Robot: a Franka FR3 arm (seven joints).
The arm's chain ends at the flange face. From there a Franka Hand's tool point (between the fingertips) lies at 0.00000 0.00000 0.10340 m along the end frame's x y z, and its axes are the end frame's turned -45 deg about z.
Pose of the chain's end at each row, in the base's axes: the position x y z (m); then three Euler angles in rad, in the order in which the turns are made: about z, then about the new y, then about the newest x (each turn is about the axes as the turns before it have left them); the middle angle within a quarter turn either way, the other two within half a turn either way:
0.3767 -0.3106 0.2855 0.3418 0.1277 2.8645
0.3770 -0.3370 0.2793 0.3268 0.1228 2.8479
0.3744 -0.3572 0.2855 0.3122 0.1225 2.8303
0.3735 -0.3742 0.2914 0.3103 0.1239 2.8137
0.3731 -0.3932 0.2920 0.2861 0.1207 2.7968
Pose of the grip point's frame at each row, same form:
0.3742 -0.3415 0.1869 1.1297 0.2858 3.0353
0.3751 -0.3692 0.1811 1.1123 0.2940 3.0195
0.3727 -0.3910 0.1878 1.0960 0.3061 3.0064
0.3721 -0.4096 0.1943 1.0926 0.3187 2.9951
0.3717 -0.4300 0.1954 1.0658 0.3283 2.9802

